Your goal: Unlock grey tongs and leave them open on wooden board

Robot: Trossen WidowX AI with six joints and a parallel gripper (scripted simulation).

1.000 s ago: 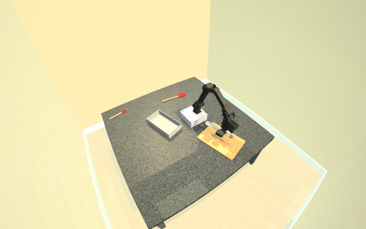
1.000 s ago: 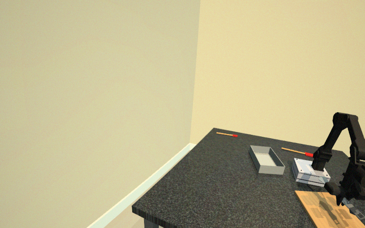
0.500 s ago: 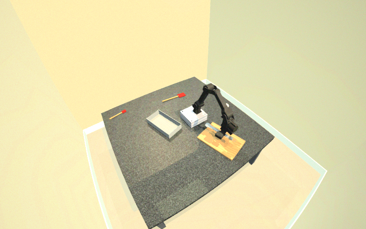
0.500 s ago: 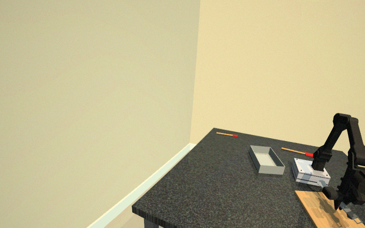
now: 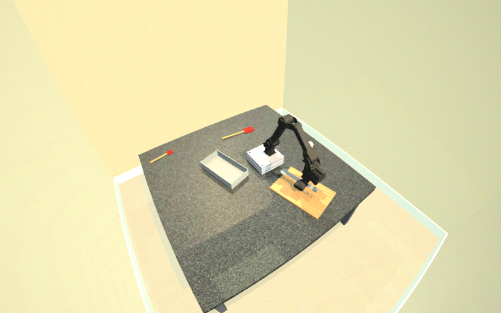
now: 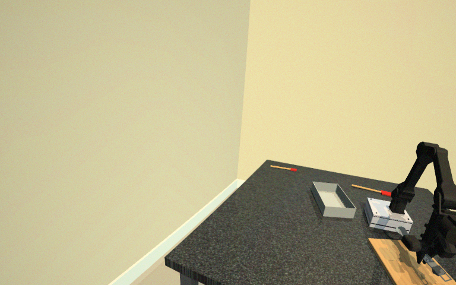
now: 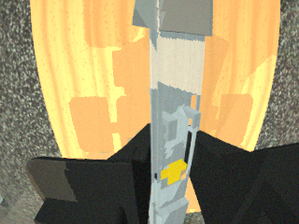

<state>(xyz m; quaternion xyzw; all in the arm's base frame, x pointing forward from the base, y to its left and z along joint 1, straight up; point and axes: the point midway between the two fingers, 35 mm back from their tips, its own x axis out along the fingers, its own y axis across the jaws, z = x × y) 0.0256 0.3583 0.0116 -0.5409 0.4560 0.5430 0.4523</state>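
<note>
Right now my gripper tip is 1 cm to the left of the small yellow lock piece and 4 cm below it. From my gripper tip the other things lie so: wooden board: 4 cm below; grey roasting tin: 29 cm ahead, 46 cm to the right, 2 cm below.
</note>
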